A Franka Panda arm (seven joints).
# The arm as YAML. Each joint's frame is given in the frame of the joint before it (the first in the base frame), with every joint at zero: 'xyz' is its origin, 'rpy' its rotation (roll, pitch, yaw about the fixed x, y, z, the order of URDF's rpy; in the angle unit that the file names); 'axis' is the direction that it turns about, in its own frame. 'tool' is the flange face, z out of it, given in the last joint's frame.
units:
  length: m
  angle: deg
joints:
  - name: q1
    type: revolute
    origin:
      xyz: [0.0, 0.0, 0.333]
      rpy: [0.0, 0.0, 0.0]
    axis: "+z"
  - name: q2
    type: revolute
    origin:
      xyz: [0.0, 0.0, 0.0]
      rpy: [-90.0, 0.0, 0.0]
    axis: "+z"
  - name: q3
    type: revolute
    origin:
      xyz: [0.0, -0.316, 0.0]
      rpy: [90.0, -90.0, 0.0]
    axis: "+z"
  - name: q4
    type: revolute
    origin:
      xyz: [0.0, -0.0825, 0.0]
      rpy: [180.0, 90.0, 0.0]
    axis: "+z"
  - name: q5
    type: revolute
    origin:
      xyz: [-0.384, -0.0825, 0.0]
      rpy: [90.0, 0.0, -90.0]
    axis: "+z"
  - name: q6
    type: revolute
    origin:
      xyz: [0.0, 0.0, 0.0]
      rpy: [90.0, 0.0, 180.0]
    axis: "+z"
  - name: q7
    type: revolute
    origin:
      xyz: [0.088, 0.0, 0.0]
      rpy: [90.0, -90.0, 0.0]
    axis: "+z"
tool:
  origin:
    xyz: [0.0, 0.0, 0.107]
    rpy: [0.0, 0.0, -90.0]
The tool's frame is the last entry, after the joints.
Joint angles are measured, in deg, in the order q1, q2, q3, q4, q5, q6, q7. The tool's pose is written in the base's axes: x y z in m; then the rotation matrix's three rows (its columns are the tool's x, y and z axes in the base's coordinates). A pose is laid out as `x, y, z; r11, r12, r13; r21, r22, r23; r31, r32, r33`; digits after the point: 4 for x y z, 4 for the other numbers.
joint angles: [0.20, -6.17, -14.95, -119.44, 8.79, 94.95, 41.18]
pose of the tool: 0.4714, -0.1111, 0.4506; 0.4864, -0.8348, -0.2578; -0.8004, -0.5441, 0.2516; -0.3503, 0.0839, -0.9329
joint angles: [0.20, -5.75, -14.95, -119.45, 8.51, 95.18, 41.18]
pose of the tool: 0.4726, -0.1117, 0.4472; 0.4858, -0.8337, -0.2626; -0.8017, -0.5447, 0.2461; -0.3482, 0.0910, -0.9330
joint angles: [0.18, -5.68, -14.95, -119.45, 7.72, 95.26, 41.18]
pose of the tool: 0.4724, -0.1133, 0.4464; 0.4888, -0.8307, -0.2666; -0.8036, -0.5477, 0.2330; -0.3395, 0.1003, -0.9352
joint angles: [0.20, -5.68, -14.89, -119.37, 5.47, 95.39, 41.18]
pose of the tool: 0.4720, -0.1164, 0.4467; 0.5008, -0.8207, -0.2751; -0.8069, -0.5576, 0.1946; -0.3131, 0.1245, -0.9415
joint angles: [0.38, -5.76, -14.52, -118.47, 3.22, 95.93, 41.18]
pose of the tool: 0.4761, -0.1168, 0.4544; 0.5250, -0.8094, -0.2630; -0.8070, -0.5716, 0.1483; -0.2703, 0.1344, -0.9533
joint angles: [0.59, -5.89, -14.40, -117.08, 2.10, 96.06, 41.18]
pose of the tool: 0.4808, -0.1174, 0.4662; 0.5410, -0.8055, -0.2418; -0.8066, -0.5784, 0.1219; -0.2381, 0.1291, -0.9626
